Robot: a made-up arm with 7 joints.
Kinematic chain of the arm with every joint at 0, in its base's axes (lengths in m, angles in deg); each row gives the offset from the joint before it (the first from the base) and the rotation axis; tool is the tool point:
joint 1: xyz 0 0.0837 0 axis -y
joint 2: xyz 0 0.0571 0 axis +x
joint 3: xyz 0 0 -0.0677 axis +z
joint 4: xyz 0 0 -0.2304 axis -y
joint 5: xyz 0 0 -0.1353 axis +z
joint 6: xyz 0 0 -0.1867 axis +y
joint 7: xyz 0 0 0 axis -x
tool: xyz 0 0 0
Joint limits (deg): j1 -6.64..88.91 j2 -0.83..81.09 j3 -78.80..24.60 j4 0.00..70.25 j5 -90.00..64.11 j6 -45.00..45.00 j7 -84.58..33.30
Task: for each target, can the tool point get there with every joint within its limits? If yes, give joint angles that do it. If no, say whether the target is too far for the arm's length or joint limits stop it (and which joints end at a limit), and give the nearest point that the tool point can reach.
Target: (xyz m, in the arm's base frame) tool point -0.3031 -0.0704 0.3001
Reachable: no: joint limits stop it (at a limit: joint 1, joint 2, joint 3, joint 4) | nearest point -0.0564 0.5623 0.2767 | short by 0.680 m
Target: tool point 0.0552 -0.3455 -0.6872
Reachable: no: too far | nearest point 0.0401 -0.1104 -0.4998 | short by 0.301 m
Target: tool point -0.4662 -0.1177 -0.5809
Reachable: no: too far | nearest point -0.0398 -0.0086 -0.5835 | short by 0.440 m
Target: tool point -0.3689 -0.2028 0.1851
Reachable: no: joint limits stop it (at a limit: joint 1, joint 2, joint 3, joint 4) | nearest point 0.0119 -0.1624 -0.4067 | short by 0.705 m
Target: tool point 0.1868 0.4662 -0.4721
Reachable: yes | joints 15.55 45.88 -68.54 26.97 -50.07 -2.44 -3.18
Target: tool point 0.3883 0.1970 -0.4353
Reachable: yes | joints 23.64 14.27 -24.40 38.16 -6.98 -19.76 -66.22
